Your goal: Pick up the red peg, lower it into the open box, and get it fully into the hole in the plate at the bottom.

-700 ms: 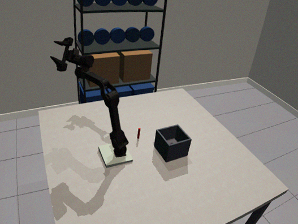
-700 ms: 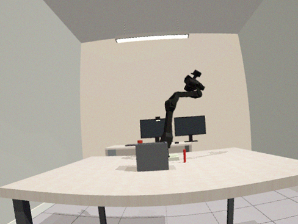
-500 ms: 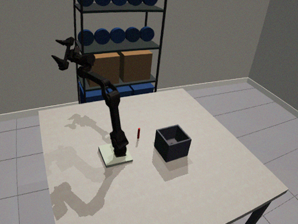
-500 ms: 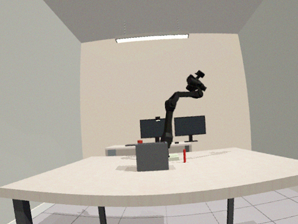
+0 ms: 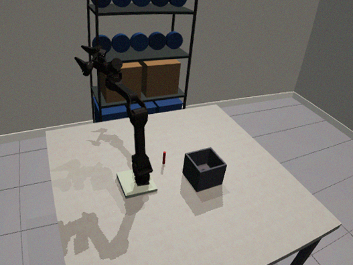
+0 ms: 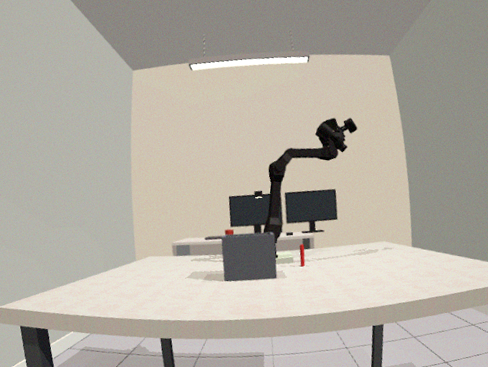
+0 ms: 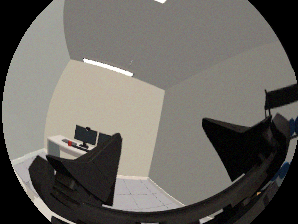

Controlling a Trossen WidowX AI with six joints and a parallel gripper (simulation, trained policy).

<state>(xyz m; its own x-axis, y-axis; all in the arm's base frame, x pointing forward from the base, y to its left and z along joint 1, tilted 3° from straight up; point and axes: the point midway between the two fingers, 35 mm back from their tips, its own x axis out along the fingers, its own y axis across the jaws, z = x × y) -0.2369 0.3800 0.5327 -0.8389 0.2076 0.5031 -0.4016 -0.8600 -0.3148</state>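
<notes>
My gripper tip is now 560 mm above the red peg, 410 mm short of it and 230 mm to the left of it. Also, from my gripper tip: grey plate 570 mm ahead, 550 mm below, 400 mm to the right.
</notes>
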